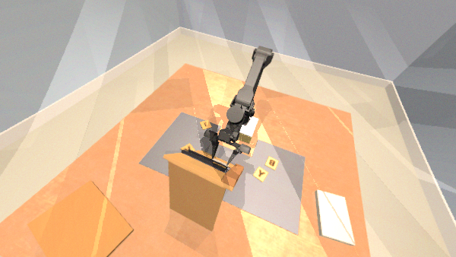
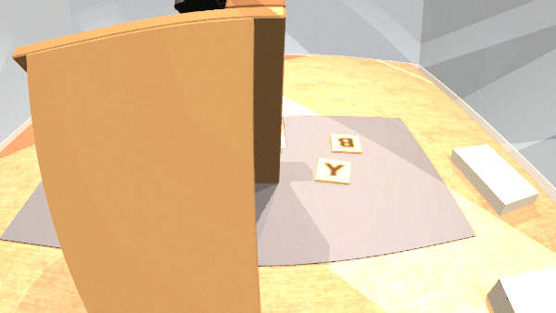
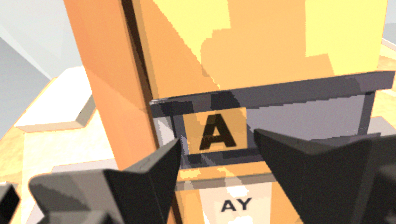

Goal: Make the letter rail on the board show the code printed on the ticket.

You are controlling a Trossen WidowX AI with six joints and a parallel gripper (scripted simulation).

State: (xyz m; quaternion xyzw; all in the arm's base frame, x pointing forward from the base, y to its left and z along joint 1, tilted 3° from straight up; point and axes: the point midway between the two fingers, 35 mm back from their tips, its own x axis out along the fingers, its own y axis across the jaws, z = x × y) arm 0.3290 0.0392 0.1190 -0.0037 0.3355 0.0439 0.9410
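My gripper tip is now 10 mm short of the letter tile and 10 mm above it. Round my gripper tip: grey mat (150 mm behind, 20 mm to the right, 180 mm below); white ticket (40 mm behind, 20 mm to the right, 90 mm below); white slab (120 mm behind, 500 mm to the left, 170 mm below).
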